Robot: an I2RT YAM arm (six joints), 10 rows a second.
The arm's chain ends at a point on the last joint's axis. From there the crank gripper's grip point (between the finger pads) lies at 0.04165 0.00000 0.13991 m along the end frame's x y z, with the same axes.
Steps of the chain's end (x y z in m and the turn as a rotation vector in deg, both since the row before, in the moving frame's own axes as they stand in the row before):
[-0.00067 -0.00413 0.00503 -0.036 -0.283 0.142]
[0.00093 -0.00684 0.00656 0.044 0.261 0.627]
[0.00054 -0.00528 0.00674 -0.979 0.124 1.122]
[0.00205 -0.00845 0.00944 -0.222 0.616 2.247]
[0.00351 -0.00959 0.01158 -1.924 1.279 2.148]
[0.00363 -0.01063 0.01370 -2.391 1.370 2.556]
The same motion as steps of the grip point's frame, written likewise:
[-0.00136 -0.00394 0.00523 -0.036 -0.283 0.142]
[0.00156 -0.00649 0.00637 0.044 0.261 0.627]
[0.00081 -0.00207 0.00662 -0.979 0.124 1.122]
[0.00351 -0.00625 0.00898 -0.222 0.616 2.247]
[0.00650 -0.00329 0.01051 -1.924 1.279 2.148]
[0.00679 -0.00289 0.01250 -2.391 1.370 2.556]

